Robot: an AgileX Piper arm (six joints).
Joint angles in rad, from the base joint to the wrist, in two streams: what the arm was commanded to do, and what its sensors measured. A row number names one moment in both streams.
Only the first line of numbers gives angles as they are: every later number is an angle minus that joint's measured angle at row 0.
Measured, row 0:
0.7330, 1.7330, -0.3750, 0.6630, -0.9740, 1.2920
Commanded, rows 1 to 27:
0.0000, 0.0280, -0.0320, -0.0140, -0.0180, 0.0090
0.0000, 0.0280, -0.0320, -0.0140, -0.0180, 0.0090
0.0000, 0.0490, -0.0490, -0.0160, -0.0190, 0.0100
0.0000, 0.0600, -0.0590, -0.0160, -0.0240, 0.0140
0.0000, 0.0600, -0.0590, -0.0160, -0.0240, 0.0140
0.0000, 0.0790, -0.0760, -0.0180, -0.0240, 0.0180
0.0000, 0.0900, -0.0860, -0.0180, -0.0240, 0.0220
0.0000, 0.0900, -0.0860, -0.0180, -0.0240, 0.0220
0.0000, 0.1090, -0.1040, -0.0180, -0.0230, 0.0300
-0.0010, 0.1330, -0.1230, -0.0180, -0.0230, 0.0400
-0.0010, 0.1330, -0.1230, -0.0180, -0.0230, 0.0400
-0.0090, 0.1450, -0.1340, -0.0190, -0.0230, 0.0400
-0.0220, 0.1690, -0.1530, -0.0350, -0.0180, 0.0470
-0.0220, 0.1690, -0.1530, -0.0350, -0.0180, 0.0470
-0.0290, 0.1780, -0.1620, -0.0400, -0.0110, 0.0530
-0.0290, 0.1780, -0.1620, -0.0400, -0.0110, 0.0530
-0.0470, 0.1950, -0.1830, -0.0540, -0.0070, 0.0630
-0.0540, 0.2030, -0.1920, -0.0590, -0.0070, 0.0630
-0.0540, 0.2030, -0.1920, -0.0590, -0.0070, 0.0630
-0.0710, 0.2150, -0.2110, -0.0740, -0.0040, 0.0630
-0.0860, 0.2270, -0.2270, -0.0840, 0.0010, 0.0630
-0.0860, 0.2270, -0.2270, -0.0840, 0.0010, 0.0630
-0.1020, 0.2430, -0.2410, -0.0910, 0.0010, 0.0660
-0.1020, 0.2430, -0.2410, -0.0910, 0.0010, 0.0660
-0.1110, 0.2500, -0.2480, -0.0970, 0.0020, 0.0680
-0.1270, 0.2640, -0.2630, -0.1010, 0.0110, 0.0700
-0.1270, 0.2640, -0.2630, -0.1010, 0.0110, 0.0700
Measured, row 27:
-0.1050, 0.2500, -0.2400, -0.0790, 0.0000, 0.0680
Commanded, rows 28 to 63:
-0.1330, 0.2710, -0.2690, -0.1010, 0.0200, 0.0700
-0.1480, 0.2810, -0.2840, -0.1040, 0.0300, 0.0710
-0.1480, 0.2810, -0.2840, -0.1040, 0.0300, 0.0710
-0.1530, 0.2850, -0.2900, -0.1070, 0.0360, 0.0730
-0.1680, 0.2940, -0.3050, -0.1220, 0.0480, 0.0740
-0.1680, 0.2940, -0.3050, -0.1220, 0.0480, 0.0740
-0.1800, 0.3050, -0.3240, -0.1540, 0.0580, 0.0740
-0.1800, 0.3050, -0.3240, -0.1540, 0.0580, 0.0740
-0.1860, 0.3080, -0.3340, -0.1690, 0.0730, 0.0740
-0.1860, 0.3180, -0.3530, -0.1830, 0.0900, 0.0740
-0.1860, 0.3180, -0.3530, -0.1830, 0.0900, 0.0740
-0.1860, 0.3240, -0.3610, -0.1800, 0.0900, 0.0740
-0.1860, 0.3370, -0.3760, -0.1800, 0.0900, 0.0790
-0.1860, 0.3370, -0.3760, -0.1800, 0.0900, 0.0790
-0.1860, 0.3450, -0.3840, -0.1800, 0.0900, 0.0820
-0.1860, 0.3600, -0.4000, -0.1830, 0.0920, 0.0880
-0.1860, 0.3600, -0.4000, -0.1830, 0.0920, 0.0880
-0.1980, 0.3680, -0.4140, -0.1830, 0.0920, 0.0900
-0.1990, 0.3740, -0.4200, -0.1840, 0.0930, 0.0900
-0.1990, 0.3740, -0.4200, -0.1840, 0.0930, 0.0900
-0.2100, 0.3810, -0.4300, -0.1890, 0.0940, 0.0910
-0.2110, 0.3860, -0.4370, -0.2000, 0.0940, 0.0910
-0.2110, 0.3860, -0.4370, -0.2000, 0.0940, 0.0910
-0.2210, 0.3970, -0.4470, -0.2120, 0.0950, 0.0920
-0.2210, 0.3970, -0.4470, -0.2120, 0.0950, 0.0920
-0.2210, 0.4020, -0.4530, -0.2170, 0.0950, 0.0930
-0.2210, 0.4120, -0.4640, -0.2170, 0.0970, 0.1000
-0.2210, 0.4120, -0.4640, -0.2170, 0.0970, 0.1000
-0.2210, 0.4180, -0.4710, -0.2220, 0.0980, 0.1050
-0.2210, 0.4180, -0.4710, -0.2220, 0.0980, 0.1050
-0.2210, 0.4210, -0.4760, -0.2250, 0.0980, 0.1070
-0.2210, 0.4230, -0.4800, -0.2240, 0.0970, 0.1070
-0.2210, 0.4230, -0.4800, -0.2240, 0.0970, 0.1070
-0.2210, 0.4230, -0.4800, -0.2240, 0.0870, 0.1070
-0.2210, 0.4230, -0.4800, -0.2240, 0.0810, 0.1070
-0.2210, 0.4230, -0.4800, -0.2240, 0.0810, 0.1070
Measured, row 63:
-0.2180, 0.4260, -0.4670, -0.2110, 0.1060, 0.1020
